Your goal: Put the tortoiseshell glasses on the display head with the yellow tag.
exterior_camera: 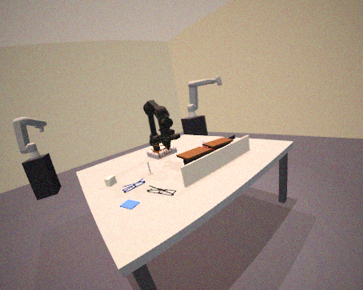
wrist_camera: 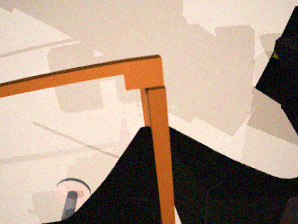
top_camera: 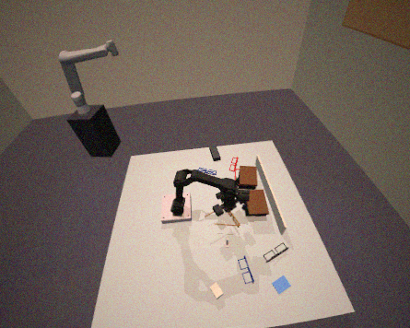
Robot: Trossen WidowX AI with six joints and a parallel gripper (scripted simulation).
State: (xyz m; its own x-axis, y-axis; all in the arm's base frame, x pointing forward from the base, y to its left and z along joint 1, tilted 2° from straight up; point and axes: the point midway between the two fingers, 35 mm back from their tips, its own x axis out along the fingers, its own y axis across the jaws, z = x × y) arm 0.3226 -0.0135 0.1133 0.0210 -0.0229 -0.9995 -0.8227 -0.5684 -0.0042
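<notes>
Now: gripper tip 15 cm to the left of the small peg and 9 cm above it. The rest, counted from my gripper tip: blue cloth (29 cm ahead, 35 cm to the right, 12 cm below); long white panel (27 cm ahead, 22 cm to the left, 6 cm below); white block (4 cm behind, 41 cm to the right, 9 cm below).
</notes>
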